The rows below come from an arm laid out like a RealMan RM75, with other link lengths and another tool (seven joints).
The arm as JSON. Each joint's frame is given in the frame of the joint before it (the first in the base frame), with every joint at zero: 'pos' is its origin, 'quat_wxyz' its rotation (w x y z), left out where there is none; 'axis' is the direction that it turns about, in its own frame. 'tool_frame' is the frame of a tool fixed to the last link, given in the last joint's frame.
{
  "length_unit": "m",
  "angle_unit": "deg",
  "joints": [
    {
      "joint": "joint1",
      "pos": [
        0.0,
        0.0,
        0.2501
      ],
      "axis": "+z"
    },
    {
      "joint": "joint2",
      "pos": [
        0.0,
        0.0,
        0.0
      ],
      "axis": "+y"
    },
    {
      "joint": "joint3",
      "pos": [
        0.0,
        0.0,
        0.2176
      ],
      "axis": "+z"
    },
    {
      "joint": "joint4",
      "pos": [
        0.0,
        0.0,
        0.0
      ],
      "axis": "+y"
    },
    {
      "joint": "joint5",
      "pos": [
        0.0,
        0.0,
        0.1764
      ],
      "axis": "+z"
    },
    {
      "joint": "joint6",
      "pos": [
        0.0,
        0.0,
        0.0
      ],
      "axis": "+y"
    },
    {
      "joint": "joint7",
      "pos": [
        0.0,
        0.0,
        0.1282
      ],
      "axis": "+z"
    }
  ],
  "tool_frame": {
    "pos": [
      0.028,
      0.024,
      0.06
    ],
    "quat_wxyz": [
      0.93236,
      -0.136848,
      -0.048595,
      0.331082
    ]
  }
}
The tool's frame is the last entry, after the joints.
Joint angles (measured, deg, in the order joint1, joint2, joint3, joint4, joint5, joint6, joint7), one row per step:
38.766, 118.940, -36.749, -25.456, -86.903, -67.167, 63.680
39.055, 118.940, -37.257, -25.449, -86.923, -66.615, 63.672
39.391, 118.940, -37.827, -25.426, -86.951, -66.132, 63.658
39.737, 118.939, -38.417, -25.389, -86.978, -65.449, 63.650
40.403, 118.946, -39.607, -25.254, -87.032, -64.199, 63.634
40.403, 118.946, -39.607, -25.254, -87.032, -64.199, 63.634
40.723, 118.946, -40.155, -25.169, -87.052, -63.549, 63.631
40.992, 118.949, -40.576, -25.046, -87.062, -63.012, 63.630
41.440, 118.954, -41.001, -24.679, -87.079, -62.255, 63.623
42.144, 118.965, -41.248, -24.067, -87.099, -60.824, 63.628
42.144, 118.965, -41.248, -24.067, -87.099, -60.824, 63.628
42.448, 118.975, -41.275, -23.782, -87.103, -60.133, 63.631
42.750, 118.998, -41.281, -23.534, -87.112, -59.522, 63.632
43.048, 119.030, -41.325, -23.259, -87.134, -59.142, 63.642
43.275, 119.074, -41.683, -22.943, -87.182, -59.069, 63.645
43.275, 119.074, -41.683, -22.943, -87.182, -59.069, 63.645
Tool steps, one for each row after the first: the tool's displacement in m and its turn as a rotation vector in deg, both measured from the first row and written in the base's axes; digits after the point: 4 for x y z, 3 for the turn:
-0.0008, 0.0011, -0.0015, -0.181, -0.509, 0.060
-0.0021, 0.0020, -0.0032, -0.433, -1.033, 0.254
-0.0030, 0.0033, -0.0050, -0.638, -1.639, 0.288
-0.0047, 0.0053, -0.0088, -1.120, -2.795, 0.410
-0.0047, 0.0053, -0.0088, -1.120, -2.795, 0.410
-0.0054, 0.0063, -0.0106, -1.320, -3.351, 0.405
-0.0058, 0.0072, -0.0121, -1.498, -3.766, 0.361
-0.0065, 0.0083, -0.0145, -1.778, -4.196, 0.184
-0.0067, 0.0112, -0.0171, -1.891, -4.705, -0.534
-0.0067, 0.0112, -0.0171, -1.891, -4.705, -0.534
-0.0065, 0.0126, -0.0181, -1.881, -4.896, -0.956
-0.0066, 0.0140, -0.0190, -1.869, -5.054, -1.301
-0.0073, 0.0146, -0.0202, -1.999, -5.135, -1.451
-0.0084, 0.0138, -0.0227, -2.482, -5.291, -1.266
-0.0084, 0.0138, -0.0227, -2.482, -5.291, -1.266

